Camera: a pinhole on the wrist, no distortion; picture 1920 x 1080 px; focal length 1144.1 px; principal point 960.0 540.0 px. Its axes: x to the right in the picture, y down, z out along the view. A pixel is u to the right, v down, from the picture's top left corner.
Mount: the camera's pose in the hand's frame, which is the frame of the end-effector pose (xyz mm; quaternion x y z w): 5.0 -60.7 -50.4 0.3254 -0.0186 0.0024 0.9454
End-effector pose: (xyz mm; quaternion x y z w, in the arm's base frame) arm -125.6 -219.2 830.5 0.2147 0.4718 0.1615 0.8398
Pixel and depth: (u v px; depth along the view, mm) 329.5 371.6 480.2
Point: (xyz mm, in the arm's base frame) 1.2 -757.1 945.7
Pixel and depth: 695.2 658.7 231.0
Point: -17.1 -433.1 844.0
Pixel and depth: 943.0 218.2 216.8
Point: -40.0 -445.7 747.8
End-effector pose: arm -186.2 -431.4 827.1 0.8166 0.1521 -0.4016 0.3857
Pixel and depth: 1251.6 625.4 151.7
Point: -284.9 -396.6 694.2
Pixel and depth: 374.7 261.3 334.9
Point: -565.9 -322.2 736.2
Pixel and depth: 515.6 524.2 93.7
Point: -285.9 -367.1 785.2
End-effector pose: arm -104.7 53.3 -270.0 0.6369 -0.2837 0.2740 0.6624
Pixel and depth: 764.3 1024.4 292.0
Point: -47.4 -205.9 -402.2
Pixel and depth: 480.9 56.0 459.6
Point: 111.7 -150.9 -750.4
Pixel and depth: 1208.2 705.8 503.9
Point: 178.4 -353.7 -405.5
